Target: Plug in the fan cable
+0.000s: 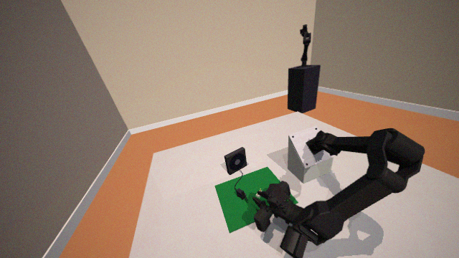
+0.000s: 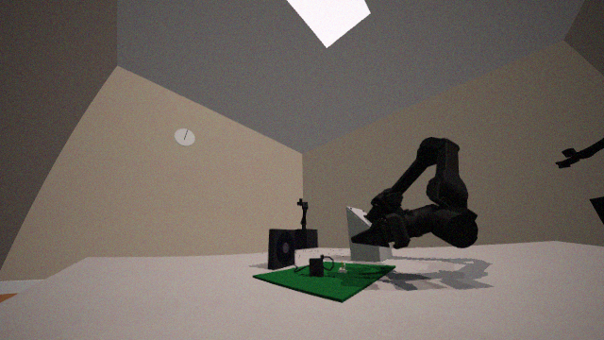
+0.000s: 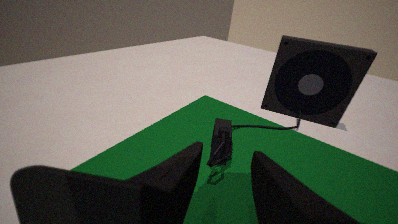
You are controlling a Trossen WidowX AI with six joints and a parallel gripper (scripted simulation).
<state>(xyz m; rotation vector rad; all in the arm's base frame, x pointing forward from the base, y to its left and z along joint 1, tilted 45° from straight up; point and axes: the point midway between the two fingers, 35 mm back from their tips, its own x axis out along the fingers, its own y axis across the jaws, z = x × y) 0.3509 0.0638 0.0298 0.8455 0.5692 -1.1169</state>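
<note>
Right now the black plug is 30 mm ahead of my gripper tip, 80 mm to the right of it and 60 mm below it. Round my gripper tip: black fan: 50 mm behind, 250 mm to the right, 20 mm below; board: 30 mm behind, 70 mm to the right, 100 mm below.
</note>
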